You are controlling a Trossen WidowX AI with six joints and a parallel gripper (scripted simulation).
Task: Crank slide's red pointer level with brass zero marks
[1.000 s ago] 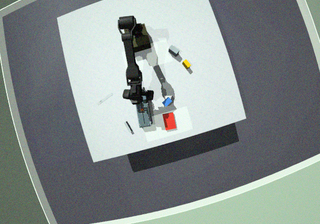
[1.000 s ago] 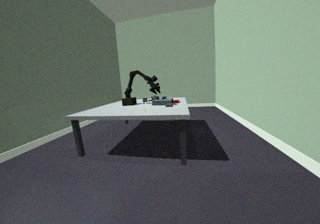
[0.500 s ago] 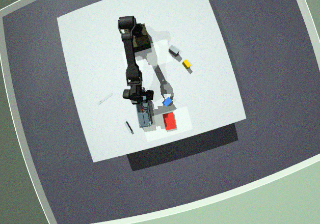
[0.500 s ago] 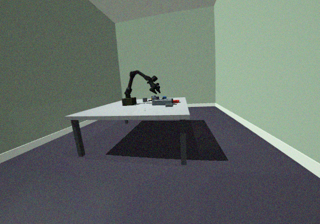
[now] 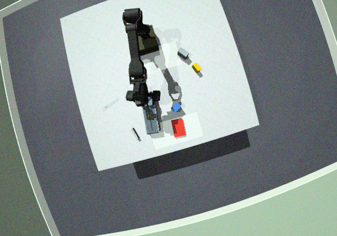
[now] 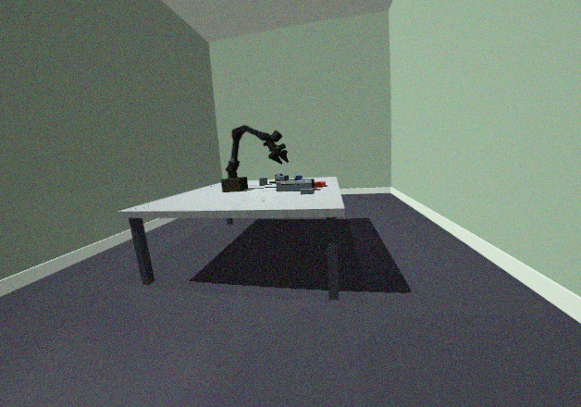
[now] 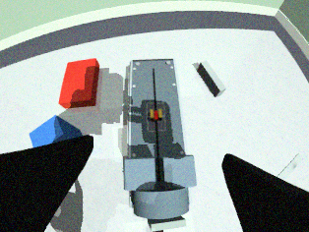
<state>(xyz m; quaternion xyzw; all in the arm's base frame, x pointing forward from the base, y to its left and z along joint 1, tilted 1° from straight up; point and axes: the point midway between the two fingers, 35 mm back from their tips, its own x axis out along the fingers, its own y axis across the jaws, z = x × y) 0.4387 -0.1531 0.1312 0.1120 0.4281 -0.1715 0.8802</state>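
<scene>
Right now my gripper tip is 11 cm past the crank handle, 3 cm to the right of it and 14 cm above it. From my gripper tip the other things lie so: grey bar: 15 cm ahead, 18 cm to the right, 18 cm below; then red pointer: 7 cm ahead, 2 cm to the right, 12 cm below; then blue block: 8 cm ahead, 17 cm to the left, 15 cm below.
</scene>
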